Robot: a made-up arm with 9 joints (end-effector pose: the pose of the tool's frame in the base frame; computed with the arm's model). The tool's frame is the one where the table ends.
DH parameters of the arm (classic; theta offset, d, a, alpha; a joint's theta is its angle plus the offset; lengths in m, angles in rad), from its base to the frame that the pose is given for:
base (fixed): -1.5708 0.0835 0 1.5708
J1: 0.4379 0 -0.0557 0
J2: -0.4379 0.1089 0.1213 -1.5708
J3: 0 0.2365 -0.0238 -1.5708
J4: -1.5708 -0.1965 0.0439 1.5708
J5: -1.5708 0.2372 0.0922 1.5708
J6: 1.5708 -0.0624 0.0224 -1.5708
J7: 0 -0.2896 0.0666 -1.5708
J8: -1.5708 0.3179 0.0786 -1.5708
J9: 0 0.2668 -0.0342 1.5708
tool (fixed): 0 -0.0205 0 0
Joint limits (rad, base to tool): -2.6..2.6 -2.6..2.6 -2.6..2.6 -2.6..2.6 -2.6..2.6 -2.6..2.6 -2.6..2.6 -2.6..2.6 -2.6..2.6
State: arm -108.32 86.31 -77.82 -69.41 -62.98 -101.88 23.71 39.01 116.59
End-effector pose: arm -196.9 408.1 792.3 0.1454 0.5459 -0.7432 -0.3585
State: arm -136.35 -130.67 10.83 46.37 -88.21 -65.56 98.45 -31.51 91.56
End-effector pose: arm -531.5 404.7 480.1 0.4124 -0.3880 0.7805 0.2650
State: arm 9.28 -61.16 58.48 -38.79 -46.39 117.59 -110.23 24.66 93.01
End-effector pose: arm -272.3 260.5 254.1 0.4545 0.1009 0.8751 -0.1322
Working (the frame after each row of the table, in the pose's form):
after base (fixed): 0.0 0.0 83.5 0.5000 0.5000 -0.5000 -0.5000
after J1: 0.0 46.0 52.1 0.6254 0.3299 -0.6254 -0.3300
after J2: -108.9 -28.9 -43.4 0.6359 0.3093 0.3093 -0.6359
after J3: -129.2 -207.3 112.4 0.9096 -0.3143 0.2567 -0.0887
after J4: -255.4 -328.7 13.1 0.4812 -0.0383 -0.7291 -0.4852
after J5: -410.6 -158.2 -94.6 0.6608 -0.2764 0.6600 0.2267
after J6: -450.8 -206.1 -72.6 0.2328 0.7669 -0.3370 0.4941
after J7: -584.7 41.9 21.6 0.8863 0.1249 0.2437 0.3734
after J8: -355.0 3.8 251.9 0.6514 -0.6888 0.3088 0.0767
after J9: -256.5 253.9 242.8 0.4545 0.1009 0.8751 -0.1322

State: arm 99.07 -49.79 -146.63 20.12 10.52 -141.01 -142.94 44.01 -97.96
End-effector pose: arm -2.5 -278.6 184.3 0.1259 -0.7700 0.2697 0.5643
Working (the frame after each row of the table, in the pose's form):
after base (fixed): 0.0 0.0 83.5 0.5000 0.5000 -0.5000 -0.5000
after J1: 0.0 -31.3 37.4 0.6759 -0.2077 -0.6759 0.2077
after J2: -108.9 -110.4 129.3 0.6427 -0.2948 -0.2948 -0.6427
after J3: -95.8 55.9 298.7 0.1650 -0.4447 -0.3063 0.8254
after J4: 60.0 165.8 234.1 0.5636 0.2962 0.0540 0.7692
after J5: 255.0 154.0 397.2 0.5175 0.7908 0.3267 0.0002
after J6: 236.0 216.7 407.1 0.7356 0.0749 0.6067 0.2918
after J7: -26.5 85.6 360.5 0.0290 0.7509 -0.6142 0.2411
after J8: 137.2 -58.2 116.0 0.7439 0.5730 -0.3412 -0.0434
after J9: -18.9 -268.4 177.5 0.1259 -0.7700 0.2697 0.5643

